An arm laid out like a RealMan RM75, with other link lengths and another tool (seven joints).
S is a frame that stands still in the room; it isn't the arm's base.
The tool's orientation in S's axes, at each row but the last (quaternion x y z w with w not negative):
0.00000 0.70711 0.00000 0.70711
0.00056 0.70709 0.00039 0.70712
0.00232 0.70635 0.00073 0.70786
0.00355 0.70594 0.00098 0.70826
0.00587 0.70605 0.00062 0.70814
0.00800 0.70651 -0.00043 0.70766
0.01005 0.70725 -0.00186 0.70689
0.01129 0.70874 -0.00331 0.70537
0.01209 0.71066 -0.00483 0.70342
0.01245 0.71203 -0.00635 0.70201
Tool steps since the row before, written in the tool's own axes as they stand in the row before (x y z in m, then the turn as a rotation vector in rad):
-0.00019 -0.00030 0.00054 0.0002 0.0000 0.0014
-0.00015 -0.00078 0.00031 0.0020 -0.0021 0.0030
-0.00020 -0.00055 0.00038 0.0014 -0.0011 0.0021
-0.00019 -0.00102 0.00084 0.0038 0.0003 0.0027
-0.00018 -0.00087 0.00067 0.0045 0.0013 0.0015
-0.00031 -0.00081 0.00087 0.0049 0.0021 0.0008
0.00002 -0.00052 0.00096 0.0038 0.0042 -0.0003
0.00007 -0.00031 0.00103 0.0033 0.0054 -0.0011
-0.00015 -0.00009 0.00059 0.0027 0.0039 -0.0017
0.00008 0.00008 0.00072 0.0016 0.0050 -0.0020
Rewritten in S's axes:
0.00054 -0.00030 0.00019 0.0014 0.0000 -0.0002
0.00031 -0.00078 0.00015 0.0030 -0.0021 -0.0020
0.00038 -0.00055 0.00020 0.0021 -0.0011 -0.0014
0.00084 -0.00102 0.00019 0.0027 0.0003 -0.0038
0.00066 -0.00088 0.00017 0.0015 0.0013 -0.0045
0.00086 -0.00082 0.00030 0.0008 0.0021 -0.0049
0.00095 -0.00054 -0.00003 -0.0002 0.0042 -0.0038
0.00102 -0.00033 -0.00008 -0.0010 0.0055 -0.0032
0.00059 -0.00011 0.00014 -0.0016 0.0040 -0.0026
0.00072 0.00006 -0.00009 -0.0019 0.0051 -0.0015

